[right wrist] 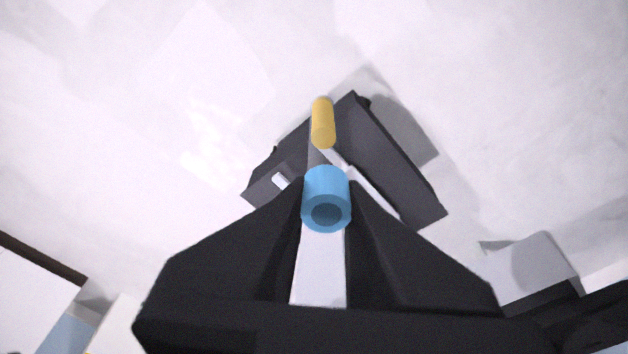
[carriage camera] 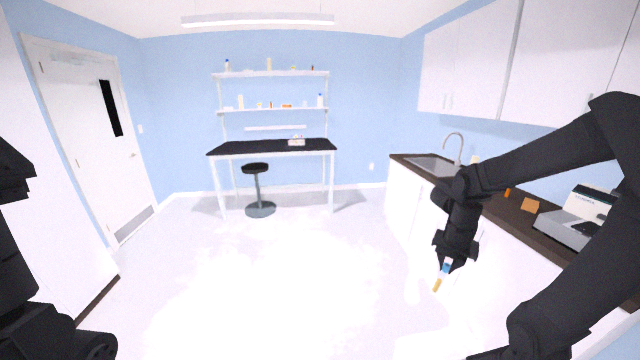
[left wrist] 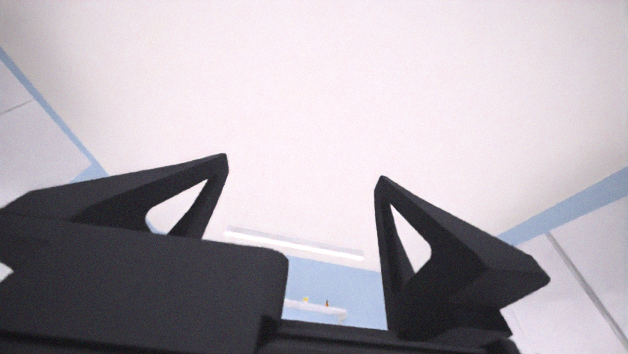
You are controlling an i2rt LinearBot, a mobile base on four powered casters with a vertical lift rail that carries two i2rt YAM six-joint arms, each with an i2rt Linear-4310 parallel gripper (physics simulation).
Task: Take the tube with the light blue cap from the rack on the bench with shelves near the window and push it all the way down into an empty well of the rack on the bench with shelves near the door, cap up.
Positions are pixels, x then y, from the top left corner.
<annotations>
right gripper: right wrist 325,190; carriage camera 444,271; not seen in the left wrist view (out of frame)
same spot on white wall cabinet: (left wrist: pixel 577 303) = (carriage camera: pixel 498 61)
</annotations>
